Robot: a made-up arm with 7 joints.
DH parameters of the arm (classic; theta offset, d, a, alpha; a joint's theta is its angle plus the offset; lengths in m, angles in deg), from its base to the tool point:
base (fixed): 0 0.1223 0.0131 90
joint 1: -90 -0.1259 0.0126 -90
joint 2: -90 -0.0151 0.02 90
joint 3: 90 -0.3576 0.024 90
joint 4: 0 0.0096 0.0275 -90
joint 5: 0 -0.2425 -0.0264 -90
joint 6: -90 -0.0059 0.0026 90
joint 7: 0 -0.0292 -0.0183 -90
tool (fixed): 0 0.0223 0 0
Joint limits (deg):
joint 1: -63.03..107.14
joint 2: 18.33..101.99
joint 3: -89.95..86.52
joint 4: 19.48..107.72
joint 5: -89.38..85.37
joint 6: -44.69..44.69
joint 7: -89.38..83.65
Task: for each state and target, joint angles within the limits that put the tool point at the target. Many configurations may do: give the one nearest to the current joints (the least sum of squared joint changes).
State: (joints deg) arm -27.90 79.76 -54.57 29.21 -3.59 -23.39 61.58
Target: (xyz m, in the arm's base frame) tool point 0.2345 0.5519 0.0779
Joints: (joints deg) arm 11.52 101.99 -28.04 70.31 -1.36 -44.69 59.84
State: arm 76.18 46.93 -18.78 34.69 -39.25 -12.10 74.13
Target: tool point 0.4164 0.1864 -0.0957
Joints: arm 36.48 38.97 -35.59 85.80 -35.65 -22.08 73.84
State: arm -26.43 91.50 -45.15 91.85 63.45 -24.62 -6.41
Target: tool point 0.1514 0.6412 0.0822
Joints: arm 8.54 101.99 -40.99 50.78 63.14 -44.69 -36.96
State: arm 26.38 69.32 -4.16 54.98 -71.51 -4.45 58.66
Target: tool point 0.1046 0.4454 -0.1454
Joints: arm -20.12 92.64 -41.78 95.74 -69.36 -18.48 57.14
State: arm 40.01 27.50 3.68 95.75 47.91 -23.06 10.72
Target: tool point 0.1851 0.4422 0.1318
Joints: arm 32.01 44.62 48.46 104.74 46.74 -26.16 8.62
